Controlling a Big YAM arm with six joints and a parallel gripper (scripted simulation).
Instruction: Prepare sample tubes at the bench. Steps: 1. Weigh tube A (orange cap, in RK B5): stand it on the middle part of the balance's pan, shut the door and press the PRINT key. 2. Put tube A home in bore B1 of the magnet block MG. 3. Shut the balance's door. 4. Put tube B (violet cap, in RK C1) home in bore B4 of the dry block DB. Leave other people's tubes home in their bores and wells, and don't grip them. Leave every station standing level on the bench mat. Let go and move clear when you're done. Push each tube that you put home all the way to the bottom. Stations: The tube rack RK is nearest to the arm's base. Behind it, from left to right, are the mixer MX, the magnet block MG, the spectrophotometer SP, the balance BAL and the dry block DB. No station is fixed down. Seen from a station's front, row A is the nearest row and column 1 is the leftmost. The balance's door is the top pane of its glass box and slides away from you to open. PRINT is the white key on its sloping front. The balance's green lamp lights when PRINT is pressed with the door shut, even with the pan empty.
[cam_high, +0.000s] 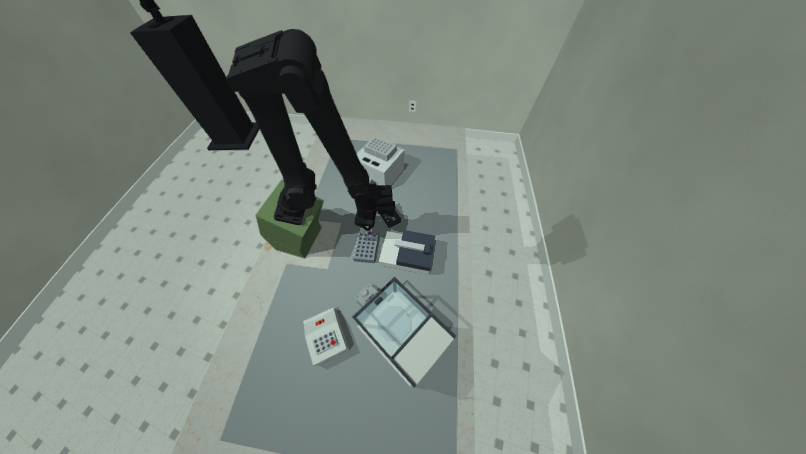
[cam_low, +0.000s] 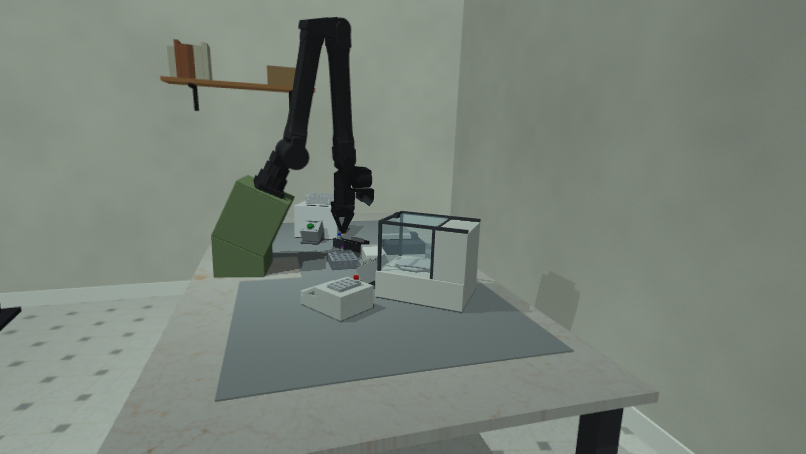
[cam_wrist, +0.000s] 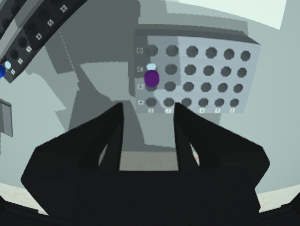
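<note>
The tube B is 8 cm below my hand. The rest, counted from my hand: magnet block MG 7 cm ahead, 12 cm to the left, 8 cm below; tube rack RK 1 cm behind, 5 cm to the right, 9 cm below; blue-capped tube 3 cm ahead, 15 cm to the left, 7 cm below.
</note>
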